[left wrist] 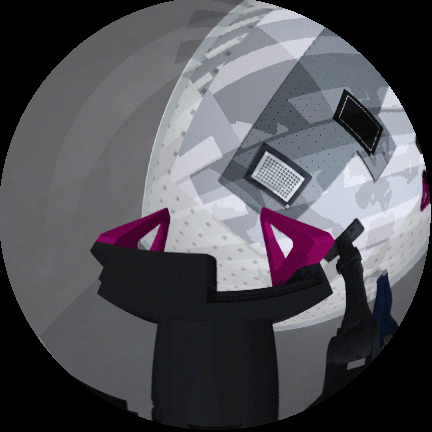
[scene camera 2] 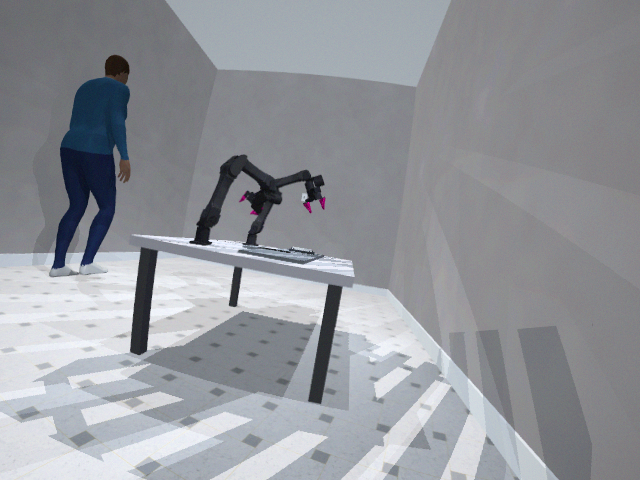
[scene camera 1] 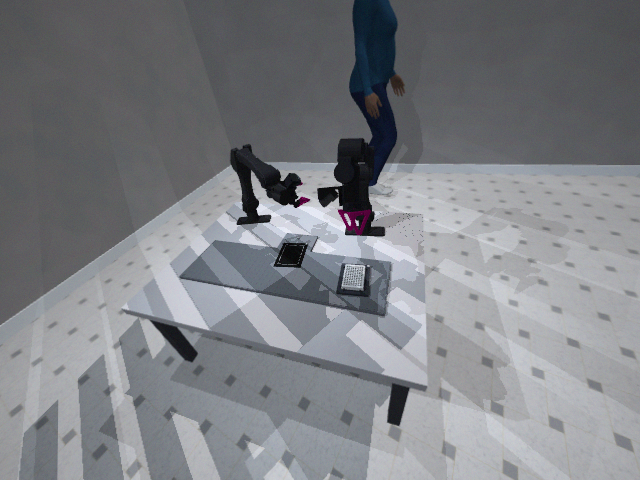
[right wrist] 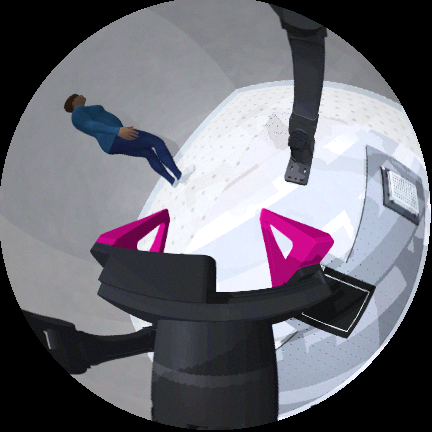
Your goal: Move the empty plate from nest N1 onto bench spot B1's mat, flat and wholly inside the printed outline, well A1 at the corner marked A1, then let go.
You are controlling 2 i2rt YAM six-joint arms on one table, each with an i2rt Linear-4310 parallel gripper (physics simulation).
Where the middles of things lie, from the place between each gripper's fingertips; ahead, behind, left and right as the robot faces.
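Well plate [left wrist: 273, 173], in my sight: 2 cm to the right of my left hand, 6 cm behind it and 27 cm below it.
From my right hand, the well plate is 30 cm to the left, 32 cm ahead and 19 cm below.
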